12 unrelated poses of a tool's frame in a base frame.
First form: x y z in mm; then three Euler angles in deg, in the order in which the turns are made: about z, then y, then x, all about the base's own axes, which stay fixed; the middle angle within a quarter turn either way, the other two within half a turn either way.
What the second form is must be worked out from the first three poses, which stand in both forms.
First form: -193 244 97 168.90 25.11 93.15
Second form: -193 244 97 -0.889 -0.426 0.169 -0.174 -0.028 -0.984
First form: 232 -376 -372 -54.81 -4.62 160.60
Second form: 232 -376 -372 0.574 0.755 -0.315 0.815 -0.565 0.129
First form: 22 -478 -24 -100.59 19.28 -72.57
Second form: 22 -478 -24 -0.173 -0.237 0.956 0.928 -0.365 0.078
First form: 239 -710 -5 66.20 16.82 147.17
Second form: 239 -710 -5 0.386 -0.706 0.594 -0.876 -0.483 -0.004
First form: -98 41 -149 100.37 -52.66 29.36
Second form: -98 41 -149 -0.109 0.927 0.358 -0.597 0.227 -0.770
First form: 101 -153 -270 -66.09 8.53 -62.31
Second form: 101 -153 -270 0.401 -0.478 0.782 0.904 0.068 -0.422
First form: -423 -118 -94 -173.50 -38.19 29.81
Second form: -423 -118 -94 -0.781 0.207 -0.589 0.089 -0.897 -0.433
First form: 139 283 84 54.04 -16.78 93.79
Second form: 139 283 84 0.562 -0.223 0.796 -0.775 0.194 0.601
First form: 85 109 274 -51.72 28.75 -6.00
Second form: 85 109 274 0.543 -0.812 -0.214 0.688 0.577 -0.440
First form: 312 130 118 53.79 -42.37 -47.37
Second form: 312 130 118 0.436 0.839 -0.324 -0.596 0.000 -0.803
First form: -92 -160 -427 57.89 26.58 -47.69
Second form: -92 -160 -427 0.475 0.394 -0.786 -0.758 0.638 -0.138
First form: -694 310 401 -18.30 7.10 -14.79
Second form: -694 310 401 0.942 -0.334 -0.033 0.312 0.908 -0.280
